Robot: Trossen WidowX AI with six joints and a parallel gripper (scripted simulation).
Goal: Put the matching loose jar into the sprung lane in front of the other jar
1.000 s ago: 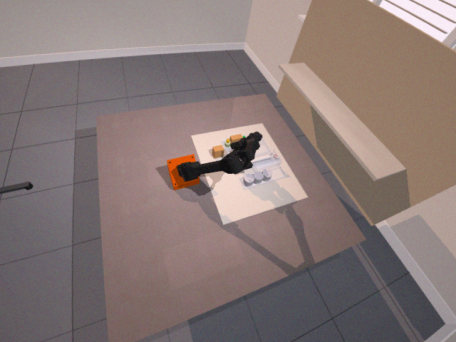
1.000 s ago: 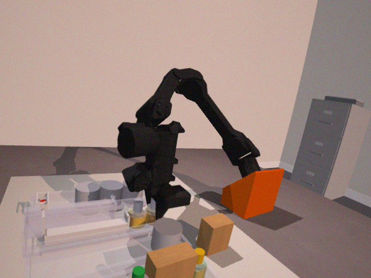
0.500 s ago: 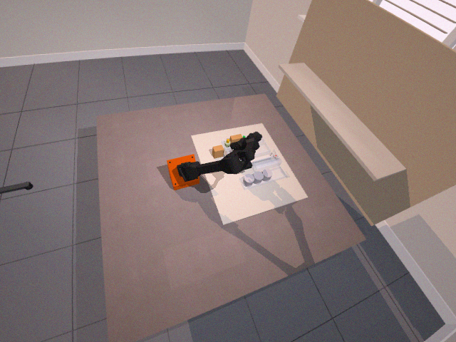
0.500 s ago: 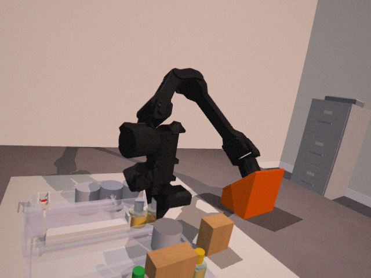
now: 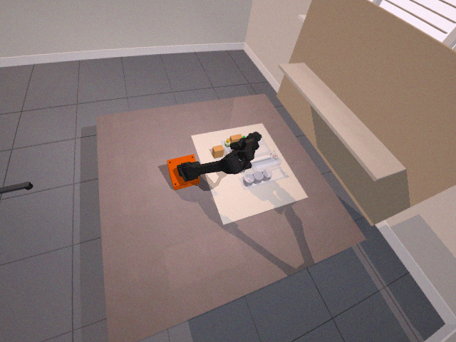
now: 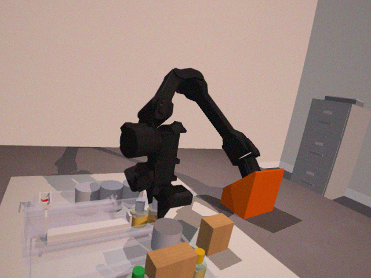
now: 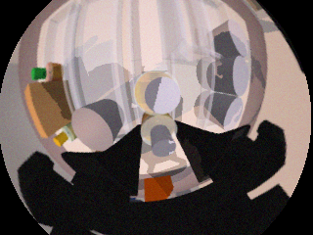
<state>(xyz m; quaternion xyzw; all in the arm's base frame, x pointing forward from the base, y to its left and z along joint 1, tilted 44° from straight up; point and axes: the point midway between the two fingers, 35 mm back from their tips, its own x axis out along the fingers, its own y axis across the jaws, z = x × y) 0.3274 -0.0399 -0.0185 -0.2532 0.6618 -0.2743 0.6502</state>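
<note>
Right now the brown box is 120 mm to the left of my gripper tip, 80 mm behind it and 10 mm above it. Also, from my gripper tip: clear sprung lane: 150 mm ahead, 30 mm to the right, 10 mm below.
</note>
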